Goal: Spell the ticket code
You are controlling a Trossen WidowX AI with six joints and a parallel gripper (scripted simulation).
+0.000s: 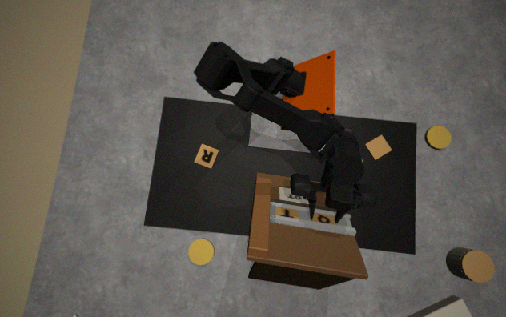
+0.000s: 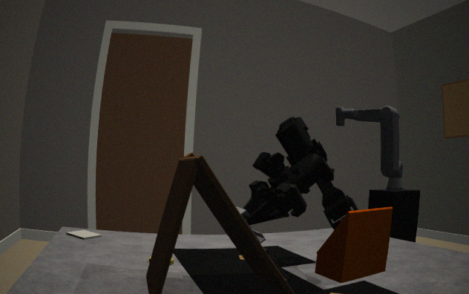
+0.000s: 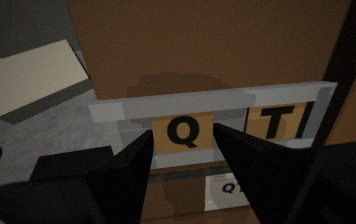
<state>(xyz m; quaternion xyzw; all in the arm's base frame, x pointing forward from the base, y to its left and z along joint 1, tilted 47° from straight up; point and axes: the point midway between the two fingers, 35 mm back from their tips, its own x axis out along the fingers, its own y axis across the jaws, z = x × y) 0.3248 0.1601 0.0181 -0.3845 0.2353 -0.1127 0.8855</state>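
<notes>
Now: the white ticket 80 mm below my gripper tip, 60 mm to the right of it and 50 mm behind it. From my gripper tip the other things lie so: black mat: 170 mm below, 160 mm behind, 90 mm to the right; then q tile: right at my gripper tip.
</notes>
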